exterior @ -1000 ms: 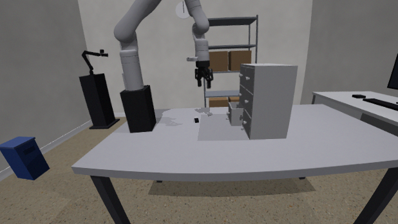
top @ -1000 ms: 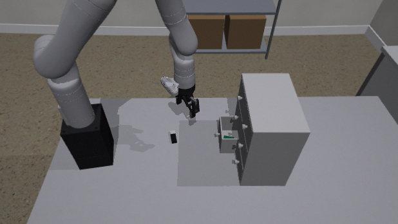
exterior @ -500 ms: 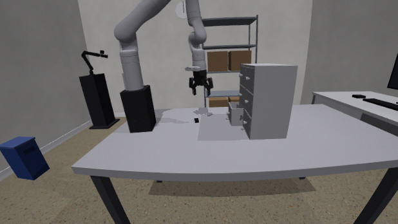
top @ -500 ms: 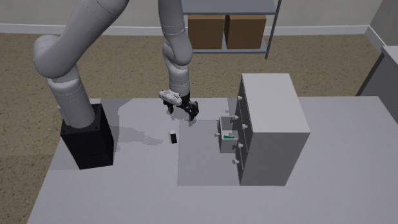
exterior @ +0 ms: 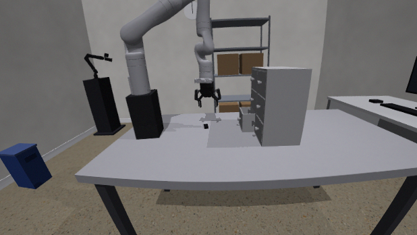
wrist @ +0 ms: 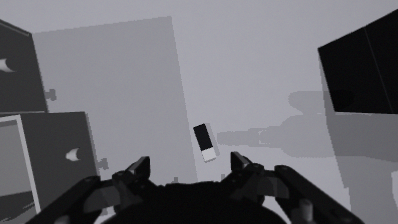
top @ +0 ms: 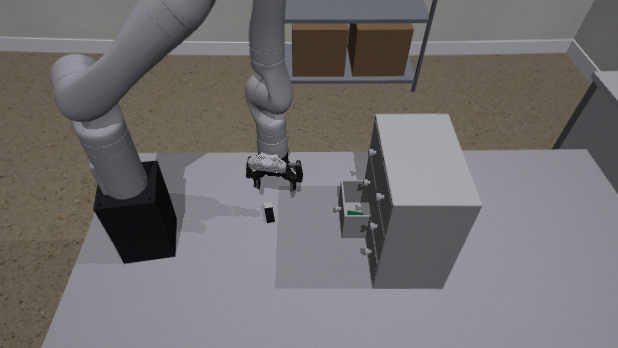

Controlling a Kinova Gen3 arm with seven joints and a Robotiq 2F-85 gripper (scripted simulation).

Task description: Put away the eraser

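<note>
Now: the black-and-white eraser 2 cm behind my hand, 2 cm to the left of it and 12 cm below it. Also, from my hand: green eraser: 24 cm ahead, 3 cm to the right, 12 cm below; then red thing: 27 cm ahead, 18 cm to the right, 12 cm below.
</note>
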